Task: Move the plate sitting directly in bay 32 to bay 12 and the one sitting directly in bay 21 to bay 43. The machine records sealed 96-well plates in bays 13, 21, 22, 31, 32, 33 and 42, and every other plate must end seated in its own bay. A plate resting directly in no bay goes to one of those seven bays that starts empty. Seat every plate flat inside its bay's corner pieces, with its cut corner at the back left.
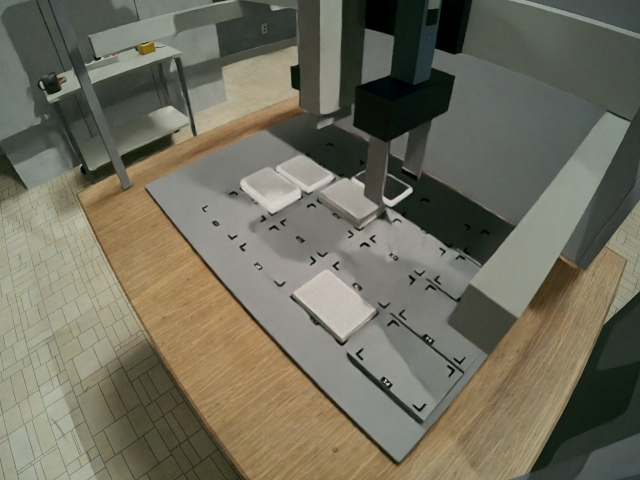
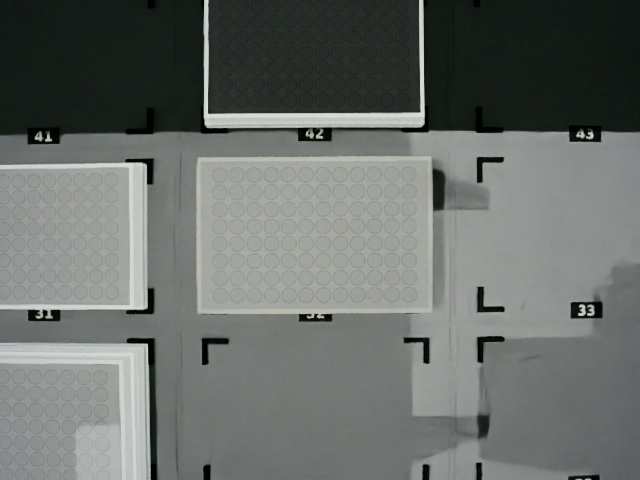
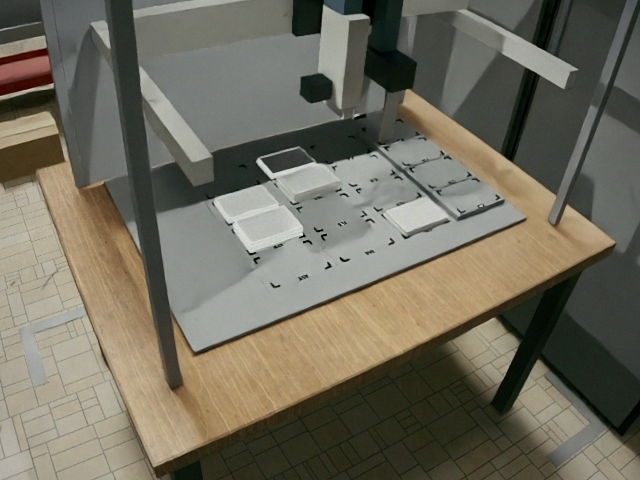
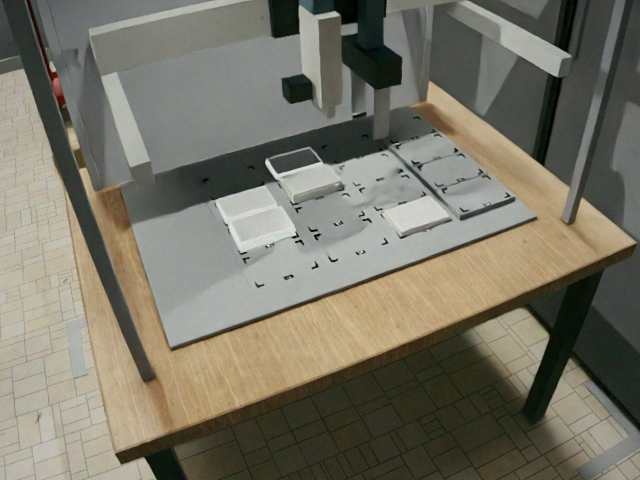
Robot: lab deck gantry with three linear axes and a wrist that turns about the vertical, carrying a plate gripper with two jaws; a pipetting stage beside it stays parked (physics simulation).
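Where they show: gripper, fingertip midpoint: [image 1: 392,187] [image 3: 371,128] [image 4: 369,126]; robot's base, origin of the base link: [image 1: 203,209] [image 3: 274,287] [image 4: 258,286].
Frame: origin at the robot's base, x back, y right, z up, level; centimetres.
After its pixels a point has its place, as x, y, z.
Note:
My gripper [image 1: 393,191] {-36.0, -21.0, 15.8} [image 3: 371,129] {-36.0, -21.0, 15.8} [image 4: 370,126] {-36.0, -21.0, 15.8} is open with no plate between its jaws, hanging above the right rear of the deck. A stack [image 1: 347,197] {-22.2, -24.9, 2.7} [image 2: 314,235] {-22.8, -25.7, 2.7} [image 3: 308,180] {-22.3, -24.9, 2.7} [image 4: 311,180] {-22.6, -24.7, 2.8} sits at bay 32; its top plate hides most of what is below. A stack [image 1: 270,187] {-7.6, -14.4, 2.7} [image 2: 51,423] {-8.6, -15.6, 2.7} [image 3: 267,224] {-6.1, -14.8, 2.7} sits at bay 21. White plates sit in bay 31 [image 1: 305,171] {-7.0, -25.6, 1.4} [image 2: 56,235] {-8.2, -25.8, 1.4}, bay 42 [image 2: 314,67] {-22.8, -35.1, 1.4} [image 3: 285,159] {-22.7, -36.8, 1.4} and bay 13 [image 1: 336,303] {-39.8, -4.3, 1.4} [image 3: 416,214] {-39.0, -4.2, 1.4}. Bay 12 [image 1: 257,266] {-22.7, 0.5, 0.0} and bay 43 [image 2: 584,133] {-39.1, -31.8, 0.0} show no plate. Cut corners are unclear.
The parked pipetting stage [image 1: 330,56] [image 3: 343,62] hangs left of the gripper. Bay 22 [image 2: 315,408] {-22.8, -15.4, 0.0} and bay 33 [image 2: 586,310] {-39.2, -21.1, 0.0} hold no plate. A raised slab [image 1: 408,356] {-55.2, -5.6, 1.4} [image 3: 449,173] {-57.5, -13.6, 1.5} carries the right column of bays. Grey rails [image 1: 542,222] {-61.7, 0.9, 40.0} and posts stand around the deck.

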